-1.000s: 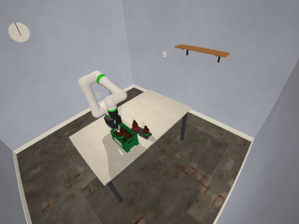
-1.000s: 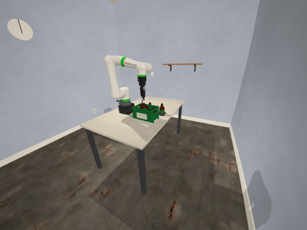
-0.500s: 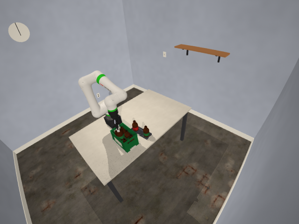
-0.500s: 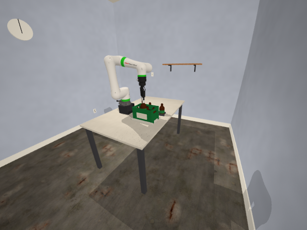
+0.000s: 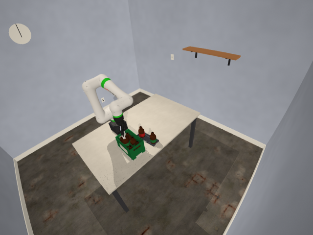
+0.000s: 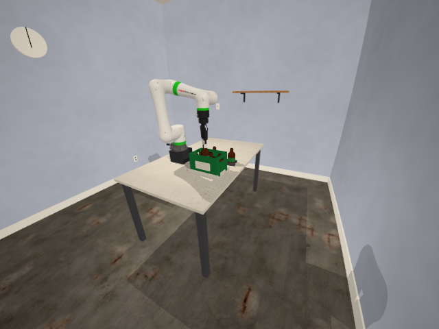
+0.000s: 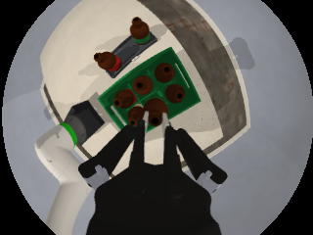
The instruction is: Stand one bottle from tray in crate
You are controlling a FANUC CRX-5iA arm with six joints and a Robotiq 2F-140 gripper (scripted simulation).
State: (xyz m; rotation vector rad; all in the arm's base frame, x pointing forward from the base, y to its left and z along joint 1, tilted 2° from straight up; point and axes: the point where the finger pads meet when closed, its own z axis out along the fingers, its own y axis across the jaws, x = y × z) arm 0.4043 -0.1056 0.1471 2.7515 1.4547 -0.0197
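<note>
Right now my hand is 40 mm to the right of the green crate and 180 mm above it. The rest, counted from my hand: dark tray 270 mm to the left, 250 mm below.
</note>
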